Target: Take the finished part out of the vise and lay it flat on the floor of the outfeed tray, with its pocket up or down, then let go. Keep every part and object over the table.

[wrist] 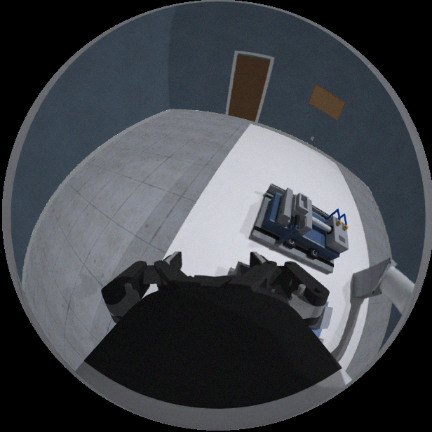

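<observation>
The finished part (301,210), a small grey block with a dark rectangular pocket, sits at the jaws of the blue and grey vise (318,241), right of centre in the wrist view. The pocket opening faces the camera. How deep the part sits between the jaws is hard to tell. My gripper (215,259) is open and empty, with its fingertips apart in the lower middle of the view, to the left of and below the vise in the picture. The outfeed tray cannot be made out in the wrist view; my gripper body covers the lower middle.
The vise stands on the white table (225,200), whose long edge borders the grey floor (135,175) at left. Blue hoses (336,214) rise at the vise's right end. Part of a blue object (318,331) shows beside my right finger. A light grey arm link (397,282) is at far right.
</observation>
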